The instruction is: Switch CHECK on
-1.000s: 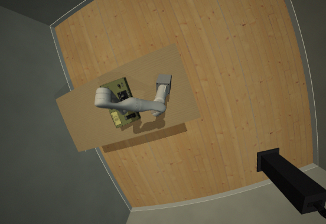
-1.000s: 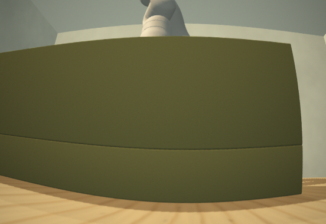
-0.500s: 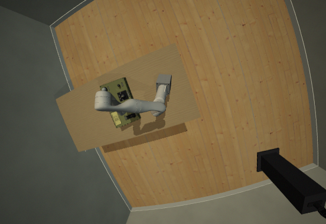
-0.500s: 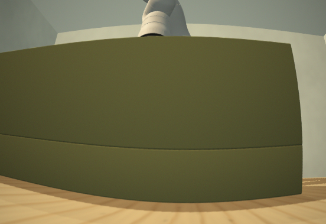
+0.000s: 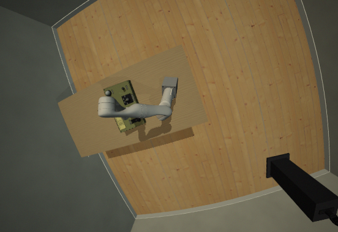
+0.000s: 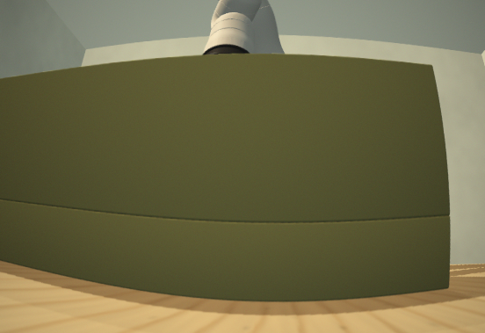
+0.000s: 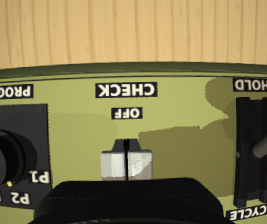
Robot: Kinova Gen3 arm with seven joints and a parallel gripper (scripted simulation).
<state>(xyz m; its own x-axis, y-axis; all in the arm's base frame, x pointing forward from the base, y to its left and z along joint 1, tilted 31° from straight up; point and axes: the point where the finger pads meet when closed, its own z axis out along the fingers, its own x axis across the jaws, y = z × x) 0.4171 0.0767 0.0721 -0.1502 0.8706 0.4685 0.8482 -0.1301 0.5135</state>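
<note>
My hand is 2 cm short of the check toggle and 2 cm above it. From my hand the other things lie so: black ball lever (12 cm to the left, 2 cm behind, 1 cm below); then mode push button (23 cm to the right, 5 cm ahead, 2 cm below); then olive console (6 cm ahead, 5 cm to the right, 4 cm below).
</note>
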